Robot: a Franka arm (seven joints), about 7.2 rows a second.
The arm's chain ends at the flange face. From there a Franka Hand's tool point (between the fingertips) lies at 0.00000 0.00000 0.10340 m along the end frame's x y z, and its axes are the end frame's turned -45 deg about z.
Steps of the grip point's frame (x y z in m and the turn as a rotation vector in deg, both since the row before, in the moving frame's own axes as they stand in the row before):
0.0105, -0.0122, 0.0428, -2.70, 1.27, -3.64
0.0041, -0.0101, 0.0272, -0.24, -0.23, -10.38
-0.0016, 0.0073, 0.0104, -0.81, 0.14, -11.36
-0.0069, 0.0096, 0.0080, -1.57, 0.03, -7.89
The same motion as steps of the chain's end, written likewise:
-0.0063, -0.0177, 0.0429, -1.01, 2.81, -3.64
-0.0043, -0.0106, 0.0272, -0.33, 0.01, -10.38
0.0027, 0.0056, 0.0104, -0.47, 0.67, -11.36
-0.0003, 0.0098, 0.0080, -1.09, 1.13, -7.89

